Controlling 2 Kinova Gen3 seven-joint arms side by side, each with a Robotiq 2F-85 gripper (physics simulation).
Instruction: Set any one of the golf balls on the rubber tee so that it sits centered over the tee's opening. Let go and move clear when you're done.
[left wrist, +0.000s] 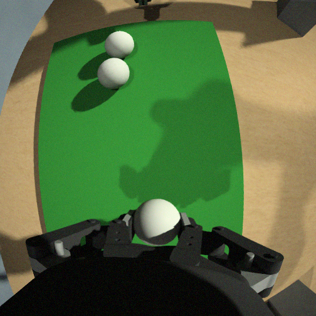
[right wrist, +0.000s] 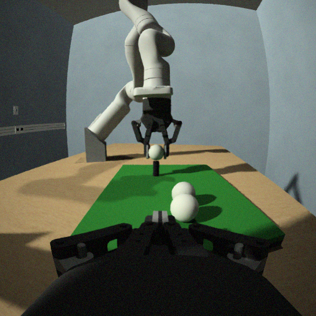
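My left gripper (left wrist: 156, 220) (right wrist: 156, 158) is shut on a white golf ball (left wrist: 157, 215) (right wrist: 156, 151). In the right wrist view the held ball is directly above the black rubber tee (right wrist: 156, 169), with its underside at or very near the tee's top; I cannot tell whether they touch. The tee is hidden in the left wrist view. Two other golf balls lie close together on the green mat: one (left wrist: 113, 73) (right wrist: 184, 208) and another (left wrist: 119, 44) (right wrist: 183, 191). My right gripper (right wrist: 159, 219) is shut and empty, near the mat's edge; its tips show at the top of the left wrist view.
The green mat (left wrist: 190, 60) (right wrist: 115, 200) lies on a wooden table (left wrist: 270, 125) (right wrist: 40, 200). The left arm's grey base (right wrist: 95, 146) stands at the back left in the right wrist view. A dark block (left wrist: 300, 16) shows at the top right of the left wrist view.
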